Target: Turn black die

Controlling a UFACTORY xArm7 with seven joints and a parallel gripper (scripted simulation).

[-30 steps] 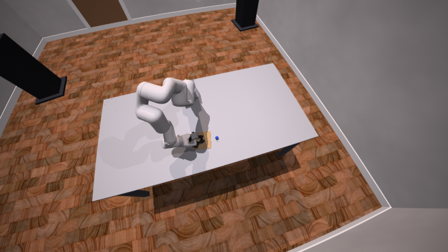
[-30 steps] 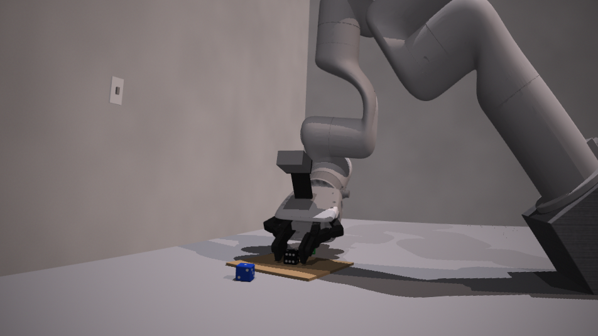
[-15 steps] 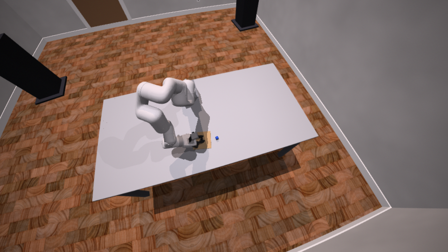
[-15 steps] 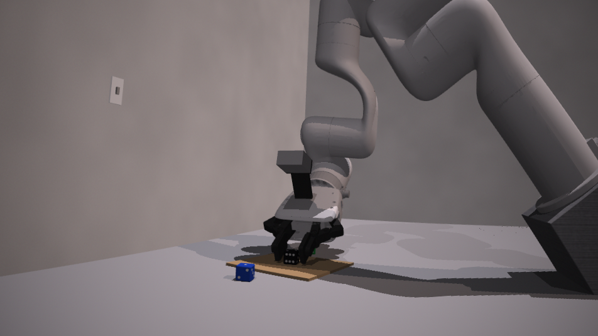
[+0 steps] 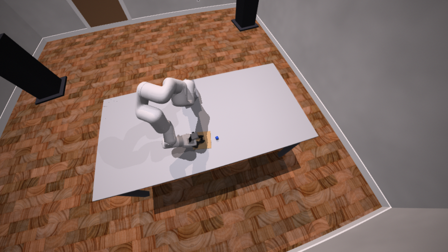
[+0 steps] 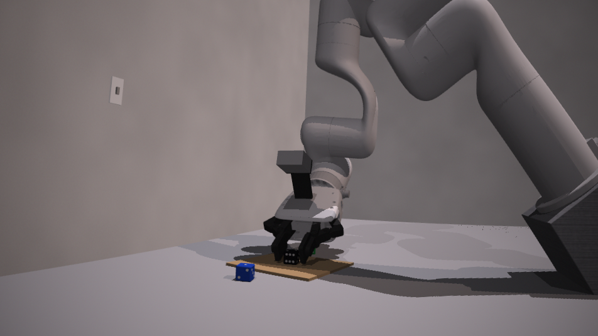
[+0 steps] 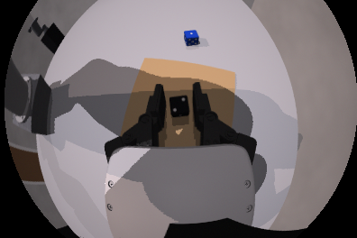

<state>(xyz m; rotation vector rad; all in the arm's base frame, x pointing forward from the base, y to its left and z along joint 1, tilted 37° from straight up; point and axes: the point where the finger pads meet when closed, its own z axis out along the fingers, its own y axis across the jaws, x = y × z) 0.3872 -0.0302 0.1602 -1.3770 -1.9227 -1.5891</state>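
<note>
Now: the black die 10 mm below my hand. From my hand the other things lie so: green die 120 mm to the right, 20 mm below; then blue die 30 mm ahead, 120 mm to the left, 20 mm below; then tan mat 30 mm below.
</note>
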